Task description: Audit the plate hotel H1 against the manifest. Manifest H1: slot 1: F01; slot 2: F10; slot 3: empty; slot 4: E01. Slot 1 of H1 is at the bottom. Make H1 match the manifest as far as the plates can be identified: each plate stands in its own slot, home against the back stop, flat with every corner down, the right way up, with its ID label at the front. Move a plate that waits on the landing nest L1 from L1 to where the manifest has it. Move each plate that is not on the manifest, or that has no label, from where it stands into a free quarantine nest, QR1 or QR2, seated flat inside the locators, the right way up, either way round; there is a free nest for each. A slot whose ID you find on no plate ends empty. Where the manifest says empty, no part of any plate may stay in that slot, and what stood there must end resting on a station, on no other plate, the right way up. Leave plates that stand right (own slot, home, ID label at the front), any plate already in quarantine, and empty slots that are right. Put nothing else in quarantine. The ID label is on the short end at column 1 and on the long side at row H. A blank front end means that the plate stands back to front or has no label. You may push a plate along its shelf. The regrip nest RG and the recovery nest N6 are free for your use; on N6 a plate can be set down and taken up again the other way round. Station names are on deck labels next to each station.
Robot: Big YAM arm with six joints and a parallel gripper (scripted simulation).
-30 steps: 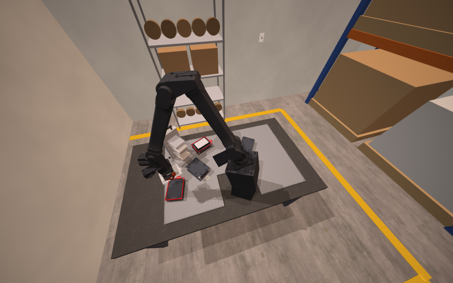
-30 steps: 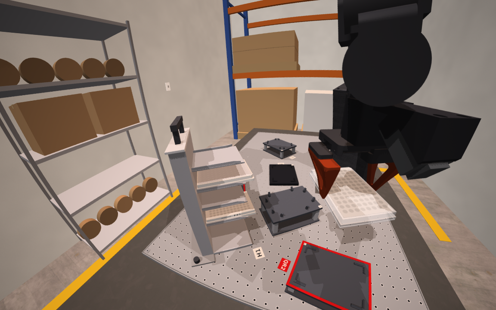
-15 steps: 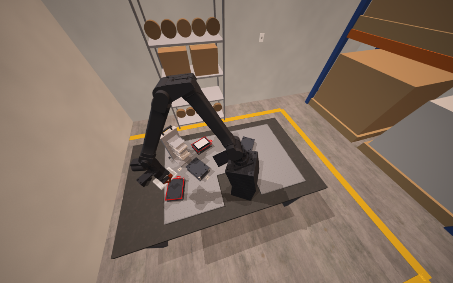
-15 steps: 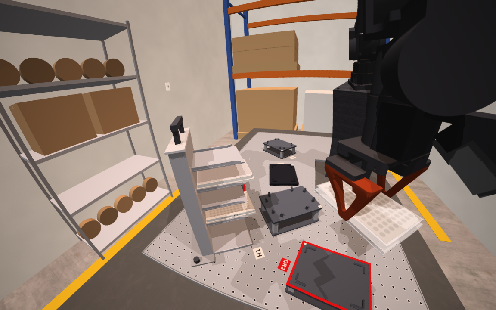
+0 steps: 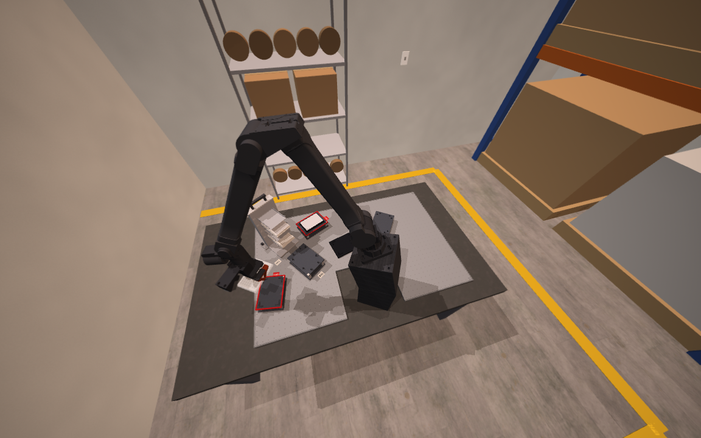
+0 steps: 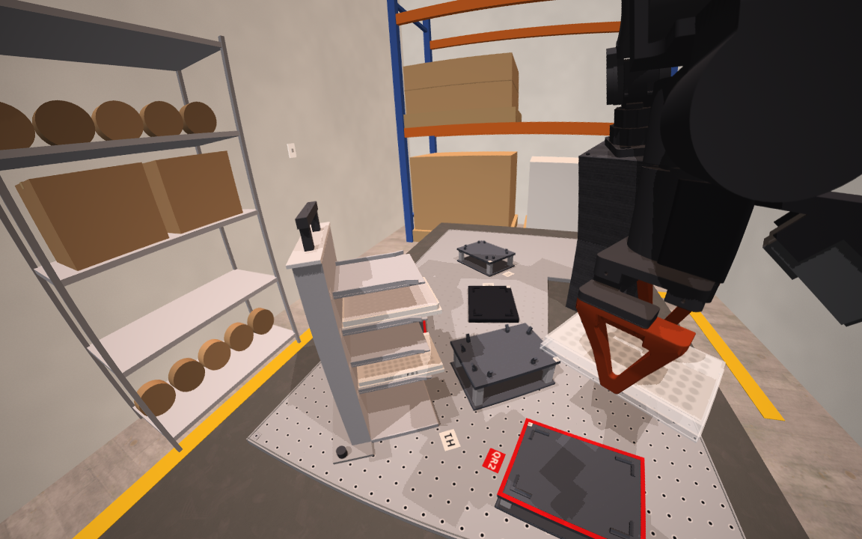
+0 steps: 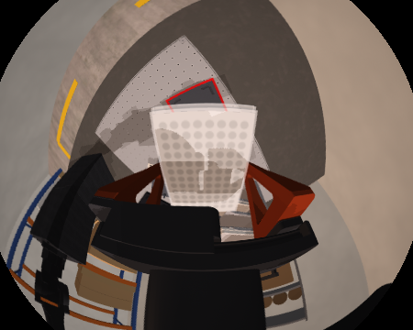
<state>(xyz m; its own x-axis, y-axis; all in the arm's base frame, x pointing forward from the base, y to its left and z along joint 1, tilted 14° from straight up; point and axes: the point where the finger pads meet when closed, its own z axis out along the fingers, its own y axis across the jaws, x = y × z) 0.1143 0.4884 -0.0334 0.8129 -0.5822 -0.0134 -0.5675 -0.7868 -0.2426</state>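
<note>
The quarantine nest QR2 is 210 mm below my hand. The rest, counted from my hand: H1 deck label: 180 mm ahead, 40 mm to the right, 250 mm below; then plate hotel H1: 340 mm ahead, 40 mm to the right, 100 mm below; then dark regrip nest: 120 mm ahead, 190 mm to the right, 190 mm below.
</note>
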